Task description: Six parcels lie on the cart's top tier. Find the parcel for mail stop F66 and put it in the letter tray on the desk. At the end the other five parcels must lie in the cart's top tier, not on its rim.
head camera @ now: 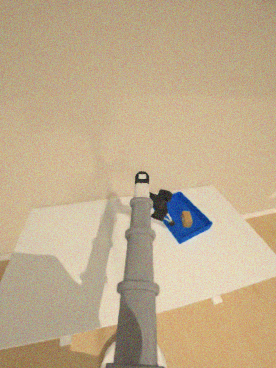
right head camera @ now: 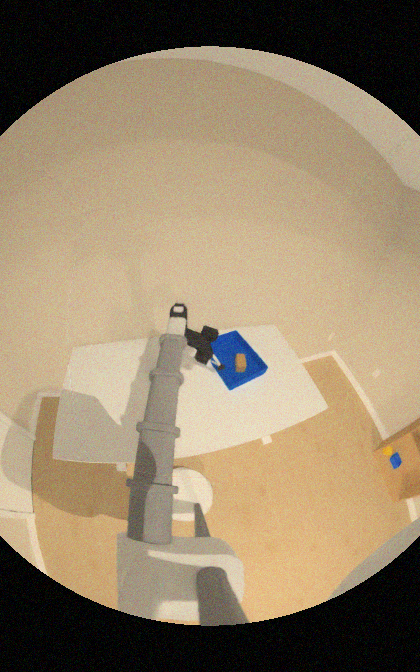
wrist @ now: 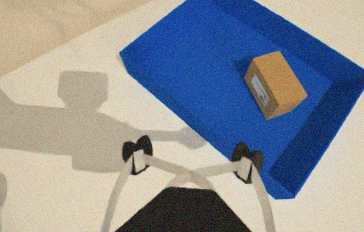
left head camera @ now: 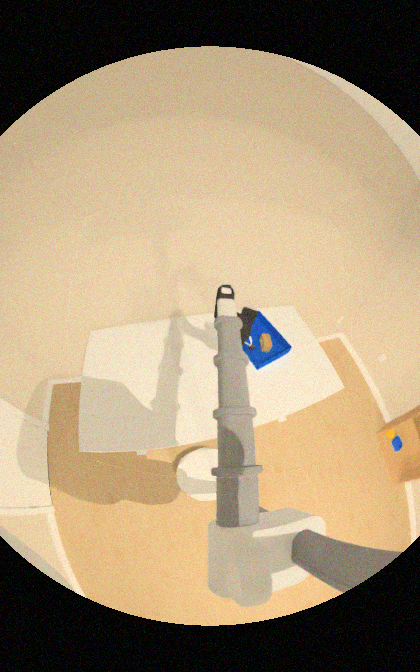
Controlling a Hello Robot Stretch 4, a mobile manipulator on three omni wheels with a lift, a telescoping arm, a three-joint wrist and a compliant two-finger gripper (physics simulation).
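Places are measured from the robot's base along level axes (x ahead, y left, z up), in metres.
Where they show: gripper, fingertip midpoint: (wrist: pixel 192 151).
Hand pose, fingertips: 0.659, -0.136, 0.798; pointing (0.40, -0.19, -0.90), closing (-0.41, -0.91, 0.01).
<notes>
Things, the pixels of their top centre, and the offset from my fingertips, as dx, dy, dz. Level surfaces: height alone.
- brown parcel at its top centre: (wrist: pixel 279 76) (head camera: pixel 187 216) +0.075, -0.176, -0.044
- blue letter tray at its top centre: (wrist: pixel 247 62) (head camera: pixel 180 211) +0.116, -0.139, -0.044
- white desk at its surface level: dz -0.107
A brown parcel (head camera: pixel 187 219) (left head camera: pixel 266 342) (right head camera: pixel 241 362) (wrist: pixel 276 85) lies inside the blue letter tray (head camera: pixel 180 239) (left head camera: pixel 258 365) (right head camera: pixel 231 385) (wrist: pixel 165 102), towards one end of its floor. A white label shows on one side of the parcel in the wrist view, too blurred to read. The tray stands on the white desk (head camera: pixel 200 270) (left head camera: pixel 310 372) (right head camera: pixel 295 395) (wrist: pixel 30 200). My gripper (wrist: pixel 192 151) is open with no thing between its fingers. It is above the desk at the tray's near long wall, apart from the parcel. The cart and the other five parcels cannot be made out in these views.
A wall rises behind the desk. A round white stool-like object (left head camera: pixel 196 474) (right head camera: pixel 194 494) stands at the desk's front side. A brown wooden box-like piece (left head camera: pixel 400 465) (right head camera: pixel 397 482) with small yellow and blue things is at the far right. My arm reaches over the desk.
</notes>
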